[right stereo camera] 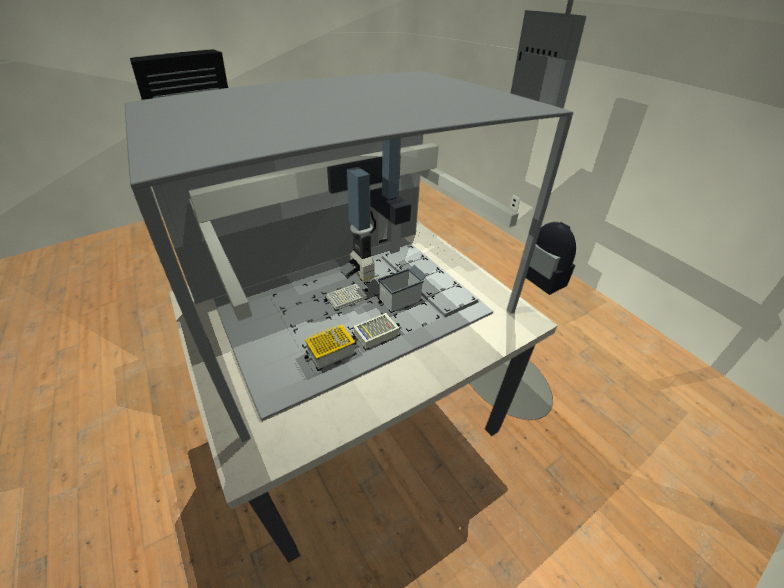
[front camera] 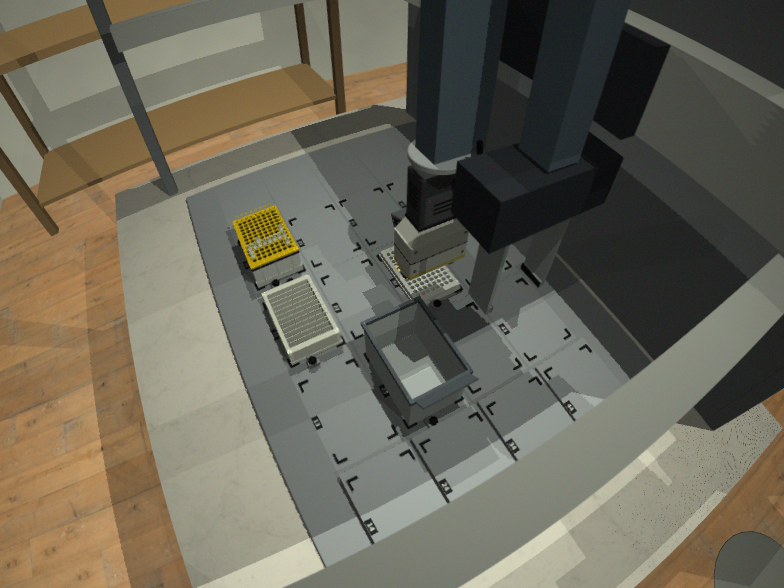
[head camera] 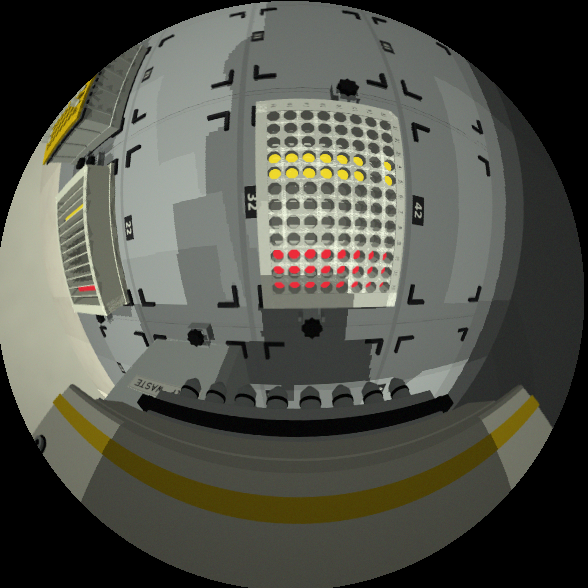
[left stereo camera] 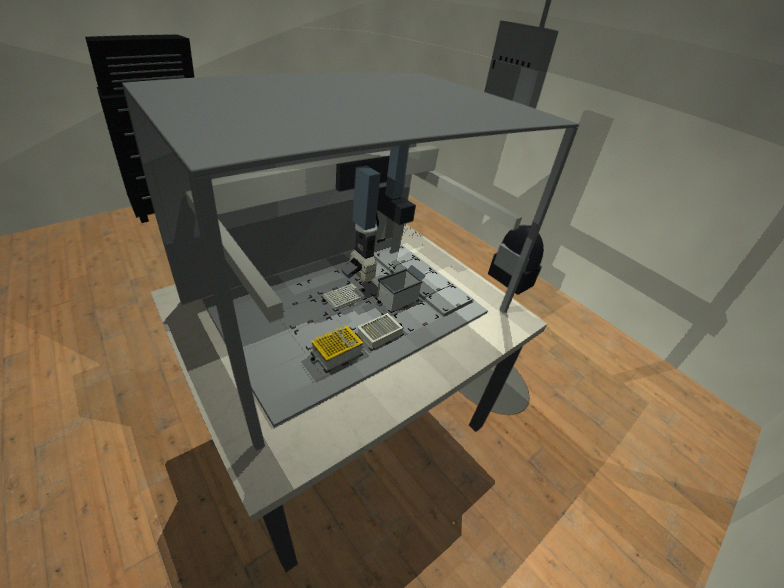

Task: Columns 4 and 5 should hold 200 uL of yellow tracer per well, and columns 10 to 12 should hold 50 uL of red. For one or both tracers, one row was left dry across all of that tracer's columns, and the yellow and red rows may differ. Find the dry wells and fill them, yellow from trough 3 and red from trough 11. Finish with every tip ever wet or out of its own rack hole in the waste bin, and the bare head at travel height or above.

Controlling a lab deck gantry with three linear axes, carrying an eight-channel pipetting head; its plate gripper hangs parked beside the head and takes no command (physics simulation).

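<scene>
The white well plate (head camera: 262, 235) lies below the head camera. Yellow fills columns 4 and 5, except the seventh well from the left in each, which looks dry. Red shows in all eight wells of columns 10 to 12. The pipetting head (front camera: 430, 250) hangs above the plate, its nozzles (head camera: 309, 397) bare. The trough reservoir (front camera: 314, 350) holds a yellow strip (head camera: 74, 212) and a red strip (head camera: 87, 288). The yellow tip rack (front camera: 275, 261) holds pale tips in part of its holes. The grey waste bin (front camera: 443, 393) stands beside the plate. My parked gripper (front camera: 508, 289) is open and empty.
The dark gantry block (front camera: 506, 202) hangs beside the head. Grey posts and a roof panel (left stereo camera: 341, 113) (right stereo camera: 341, 120) enclose the deck. Black knobs (head camera: 312, 328) (head camera: 347, 86) stand at both ends of the plate.
</scene>
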